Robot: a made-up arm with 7 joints. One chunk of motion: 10 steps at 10 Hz.
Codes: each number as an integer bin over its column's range. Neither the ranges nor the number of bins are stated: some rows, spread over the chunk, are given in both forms.
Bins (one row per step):
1: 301 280 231 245 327 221 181
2: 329 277 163 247 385 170 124
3: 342 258 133 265 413 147 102
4: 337 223 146 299 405 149 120
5: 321 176 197 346 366 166 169
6: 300 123 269 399 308 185 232
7: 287 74 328 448 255 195 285
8: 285 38 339 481 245 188 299
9: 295 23 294 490 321 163 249
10: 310 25 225 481 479 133 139
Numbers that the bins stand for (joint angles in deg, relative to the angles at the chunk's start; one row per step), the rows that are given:
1: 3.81 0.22 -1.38 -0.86 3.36 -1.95 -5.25
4: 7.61 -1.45 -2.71 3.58 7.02 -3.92 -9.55
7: 2.33 -5.83 0.14 15.82 -0.02 -2.66 2.08
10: 4.76 -7.27 -1.48 18.53 10.50 -4.36 -8.21
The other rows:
2: 6.77 0.13 -2.45 -0.70 6.08 -3.34 -9.26
3: 8.14 -0.43 -2.92 0.78 7.40 -3.97 -10.81
5: 5.92 -2.83 -1.92 7.44 5.19 -3.45 -6.09
6: 3.70 -4.39 -0.79 11.79 2.47 -2.93 -1.66
8: 2.12 -6.88 0.31 18.53 -0.49 -2.85 3.06
9: 3.17 -7.32 -0.40 19.27 3.08 -3.53 -0.46

